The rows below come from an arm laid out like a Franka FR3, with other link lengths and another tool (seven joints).
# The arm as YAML. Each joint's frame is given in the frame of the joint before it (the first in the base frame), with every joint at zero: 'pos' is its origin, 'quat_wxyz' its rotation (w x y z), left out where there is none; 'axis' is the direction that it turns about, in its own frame. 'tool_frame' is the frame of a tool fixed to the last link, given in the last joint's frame.
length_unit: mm
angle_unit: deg
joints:
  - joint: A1
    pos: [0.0, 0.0, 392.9]
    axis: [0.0, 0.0, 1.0]
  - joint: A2
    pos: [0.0, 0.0, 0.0]
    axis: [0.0, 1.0, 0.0]
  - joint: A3
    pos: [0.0, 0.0, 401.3]
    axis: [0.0, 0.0, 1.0]
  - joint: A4
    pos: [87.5, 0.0, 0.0]
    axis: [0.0, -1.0, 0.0]
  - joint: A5
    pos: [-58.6, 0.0, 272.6]
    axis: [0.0, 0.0, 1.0]
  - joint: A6
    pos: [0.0, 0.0, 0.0]
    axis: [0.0, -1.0, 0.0]
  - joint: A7
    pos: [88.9, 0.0, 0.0]
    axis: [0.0, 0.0, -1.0]
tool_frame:
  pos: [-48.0, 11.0, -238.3]
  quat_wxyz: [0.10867, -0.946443, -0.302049, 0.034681]
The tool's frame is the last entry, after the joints.
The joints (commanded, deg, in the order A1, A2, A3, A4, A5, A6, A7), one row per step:
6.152 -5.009 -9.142 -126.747 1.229 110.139 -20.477
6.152 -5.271 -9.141 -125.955 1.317 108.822 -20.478
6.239 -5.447 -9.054 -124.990 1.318 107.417 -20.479
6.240 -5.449 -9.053 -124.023 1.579 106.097 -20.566
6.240 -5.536 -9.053 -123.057 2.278 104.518 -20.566
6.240 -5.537 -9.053 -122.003 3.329 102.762 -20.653
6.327 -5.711 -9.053 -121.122 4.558 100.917 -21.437
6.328 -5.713 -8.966 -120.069 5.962 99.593 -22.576
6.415 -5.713 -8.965 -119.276 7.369 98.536 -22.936
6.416 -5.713 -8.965 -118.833 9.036 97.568 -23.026
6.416 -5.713 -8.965 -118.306 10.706 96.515 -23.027
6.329 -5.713 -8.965 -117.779 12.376 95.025 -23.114
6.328 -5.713 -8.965 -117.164 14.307 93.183 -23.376
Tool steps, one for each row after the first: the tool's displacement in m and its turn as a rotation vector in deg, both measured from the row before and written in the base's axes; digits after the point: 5 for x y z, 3 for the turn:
-0.00127 0.00035 0.00511 0.146 0.259 -0.011
-0.00059 0.00093 0.00548 0.050 0.262 0.209
-0.00006 0.00092 0.00459 0.280 0.335 -0.006
-0.00128 0.00274 0.00517 0.680 0.498 -0.273
-0.00139 0.00414 0.00529 1.028 0.651 -0.306
-0.00295 0.00483 0.00556 1.412 0.663 0.435
0.00046 0.00515 0.00537 1.608 0.076 0.705
0.00014 0.00586 0.00434 1.435 0.154 -0.024
-0.00120 0.00679 0.00309 1.629 0.439 -0.441
-0.00108 0.00691 0.00373 1.630 0.447 -0.475
-0.00281 0.00659 0.00418 1.721 0.844 -0.352
-0.00369 0.00807 0.00523 2.076 1.025 -0.064

